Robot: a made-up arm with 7 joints. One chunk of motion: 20 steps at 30 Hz.
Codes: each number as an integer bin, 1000 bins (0 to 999) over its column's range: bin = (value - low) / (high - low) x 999, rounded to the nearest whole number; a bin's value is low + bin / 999 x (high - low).
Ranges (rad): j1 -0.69..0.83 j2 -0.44..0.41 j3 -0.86..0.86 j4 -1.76..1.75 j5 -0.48..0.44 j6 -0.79..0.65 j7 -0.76..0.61
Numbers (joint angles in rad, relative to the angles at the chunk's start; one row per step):
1: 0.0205 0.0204 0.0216 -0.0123 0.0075 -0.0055 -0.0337
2: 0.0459 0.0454 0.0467 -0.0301 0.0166 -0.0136 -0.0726
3: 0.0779 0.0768 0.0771 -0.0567 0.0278 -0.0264 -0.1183
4: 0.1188 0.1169 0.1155 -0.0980 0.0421 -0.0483 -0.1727
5: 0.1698 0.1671 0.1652 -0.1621 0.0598 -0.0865 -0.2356
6: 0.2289 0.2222 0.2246 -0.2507 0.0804 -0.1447 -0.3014
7: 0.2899 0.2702 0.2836 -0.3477 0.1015 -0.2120 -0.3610
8: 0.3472 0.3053 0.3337 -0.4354 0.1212 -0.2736 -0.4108
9: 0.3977 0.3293 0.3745 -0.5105 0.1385 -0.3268 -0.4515
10: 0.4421 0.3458 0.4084 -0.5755 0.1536 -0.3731 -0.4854
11: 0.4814 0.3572 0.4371 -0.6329 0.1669 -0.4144 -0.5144
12: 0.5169 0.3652 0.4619 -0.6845 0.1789 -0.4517 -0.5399
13: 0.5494 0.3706 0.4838 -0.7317 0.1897 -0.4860 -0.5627
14: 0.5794 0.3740 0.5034 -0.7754 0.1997 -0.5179 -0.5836
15: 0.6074 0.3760 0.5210 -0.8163 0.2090 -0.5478 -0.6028
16: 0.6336 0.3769 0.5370 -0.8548 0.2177 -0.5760 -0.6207
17: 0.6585 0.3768 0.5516 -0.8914 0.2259 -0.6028 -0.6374
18: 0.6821 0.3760 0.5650 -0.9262 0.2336 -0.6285 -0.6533
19: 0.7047 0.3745 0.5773 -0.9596 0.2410 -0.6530 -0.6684
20: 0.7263 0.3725 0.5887 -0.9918 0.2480 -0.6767 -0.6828
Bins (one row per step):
1: 467 541 512 497 529 544 530
2: 484 570 527 492 539 539 501
3: 505 607 544 485 551 530 468
4: 532 655 567 473 567 515 428
5: 565 714 595 455 586 488 382
6: 604 778 630 430 609 448 334
7: 644 835 664 402 631 401 291
8: 682 876 693 377 653 358 255
9: 715 904 717 356 672 321 225
10: 744 924 737 337 688 289 200
11: 770 937 753 321 702 261 179
12: 793 946 768 306 715 235 160
13: 815 953 780 293 727 211 144
14: 834 957 792 280 738 189 129
15: 853 959 802 269 748 168 115
16: 870 960 811 258 758 148 102
17: 886 960 820 247 767 130 89
18: 902 959 828 237 775 112 78
19: 917 957 835 228 783 95 67
20: 931 955 841 219 791 79 56

